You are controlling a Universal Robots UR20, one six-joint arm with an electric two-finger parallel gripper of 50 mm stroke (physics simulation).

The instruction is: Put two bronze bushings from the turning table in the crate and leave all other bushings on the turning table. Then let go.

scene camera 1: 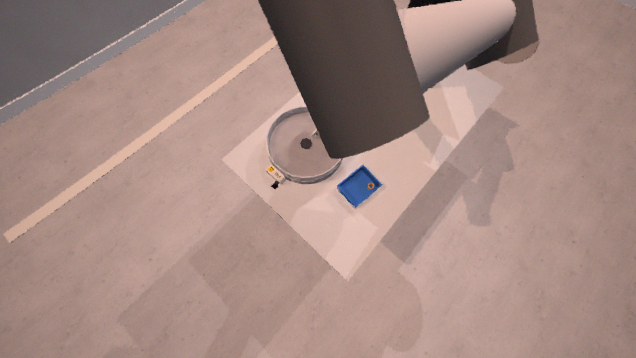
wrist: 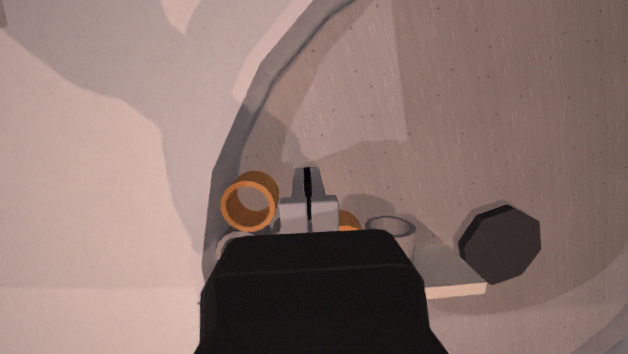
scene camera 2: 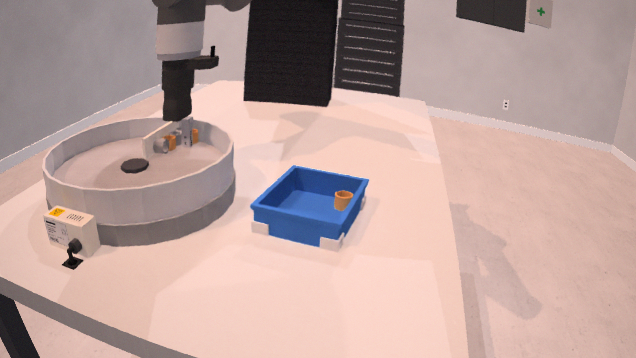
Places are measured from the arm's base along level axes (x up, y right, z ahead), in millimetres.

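Where they show: gripper, between the fingertips: (wrist: 307, 182) (scene camera 2: 187, 146).
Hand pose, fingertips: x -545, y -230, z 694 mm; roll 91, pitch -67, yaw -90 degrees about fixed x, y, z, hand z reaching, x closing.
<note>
Things, the pixels of their top centre, and the offset from my fingertips. "spot": a spot on its surface instead.
- grey bushing, centre of its top: (wrist: 397, 256) (scene camera 2: 160, 138) dy +17, dx +30, dz +64 mm
- blue crate, centre of its top: (scene camera 2: 314, 191) (scene camera 1: 359, 185) dy -331, dx -5, dz -5 mm
- pale upright guide plate, a spot on its surface: (wrist: 455, 290) (scene camera 2: 148, 136) spot: dy +20, dx +45, dz +99 mm
- dark hub, centre of its top: (wrist: 503, 248) (scene camera 2: 134, 163) (scene camera 1: 306, 143) dy -4, dx +6, dz +156 mm
- control box, a spot on its surface: (scene camera 2: 82, 232) spot: dy -149, dx -7, dz +368 mm
The turning table (scene camera 1: 308, 180) (scene camera 2: 135, 202) (wrist: 232, 135) is a round pan with a raised rim. On it one bronze bushing (scene camera 2: 195, 135) (wrist: 264, 181) stands near the rim, left of my fingers in the wrist view. Another bronze bushing (scene camera 2: 170, 142) (wrist: 349, 220) is mostly hidden behind my gripper there. A grey bushing (scene camera 2: 161, 145) (wrist: 407, 245) is beside it; another grey one (wrist: 230, 240) is partly hidden. My gripper (scene camera 2: 187, 144) (wrist: 307, 182) is shut and empty, low between the bronze bushings; the arm hides it in scene camera 1. The blue crate (scene camera 1: 352, 189) (scene camera 2: 287, 229) holds one bronze bushing (scene camera 1: 368, 186) (scene camera 2: 343, 201).
A pale upright guide plate (scene camera 2: 149, 146) (wrist: 455, 290) runs from the rim toward the dark hub (scene camera 1: 306, 143) (scene camera 2: 135, 165) (wrist: 502, 245), behind the bushings. A control box (scene camera 1: 275, 173) (scene camera 2: 82, 232) is beside the pan. A black cabinet (scene camera 2: 290, 55) stands at the back.
</note>
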